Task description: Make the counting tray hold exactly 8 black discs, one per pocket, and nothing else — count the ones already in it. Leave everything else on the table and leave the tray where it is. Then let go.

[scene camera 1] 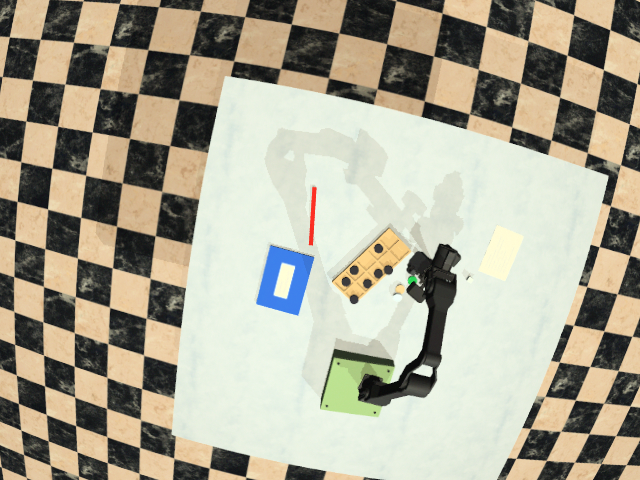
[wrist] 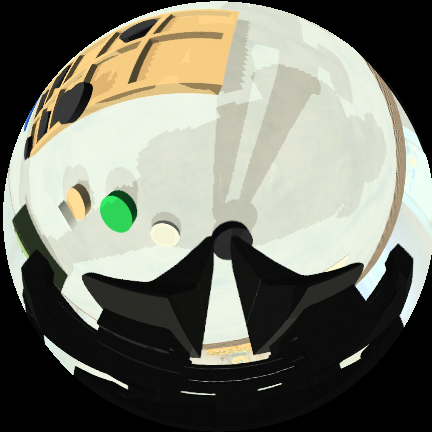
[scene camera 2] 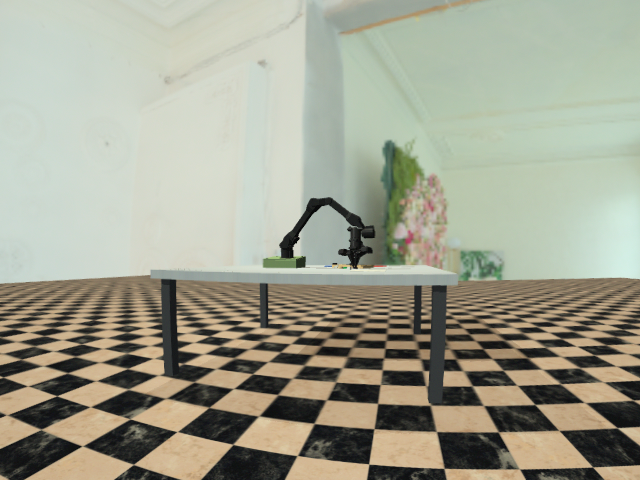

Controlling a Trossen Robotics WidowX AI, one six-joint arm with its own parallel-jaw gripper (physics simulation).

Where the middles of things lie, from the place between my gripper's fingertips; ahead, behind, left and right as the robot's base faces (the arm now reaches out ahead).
Now: hand 60 mm past the green disc (wrist: 118, 210) and 40 mm to the right of it. The rest, counted from my hand: tan counting tray (scene camera 1: 394, 250) 70 mm behind, 180 mm to the left.
